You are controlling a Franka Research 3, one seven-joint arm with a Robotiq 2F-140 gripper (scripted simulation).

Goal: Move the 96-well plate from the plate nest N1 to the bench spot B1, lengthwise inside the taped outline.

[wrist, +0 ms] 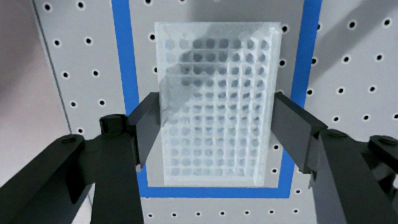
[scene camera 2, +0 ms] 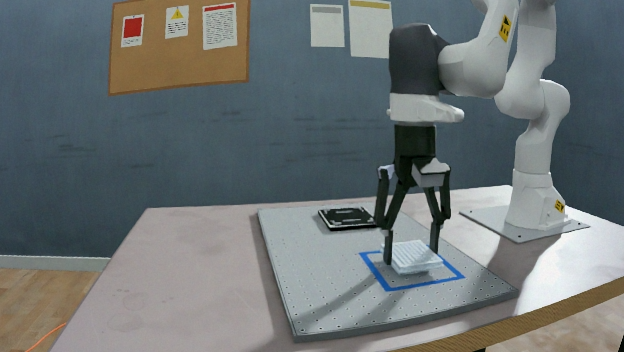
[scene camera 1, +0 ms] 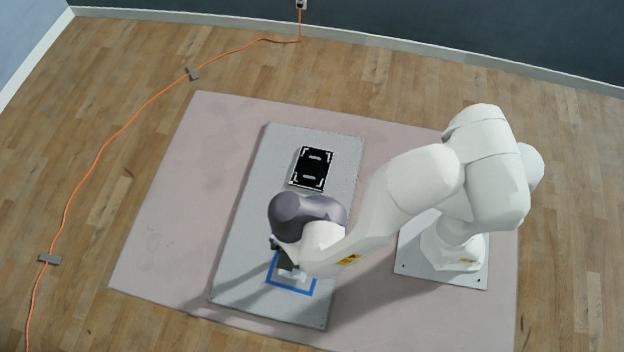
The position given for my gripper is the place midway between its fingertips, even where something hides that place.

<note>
In view: my gripper (scene camera 2: 410, 259), a clear 96-well plate (scene camera 2: 409, 257) and a black plate nest N1 (scene camera 1: 319, 169).
The clear 96-well plate also shows in the wrist view (wrist: 216, 80). My gripper shows as well in the wrist view (wrist: 214, 108).
</note>
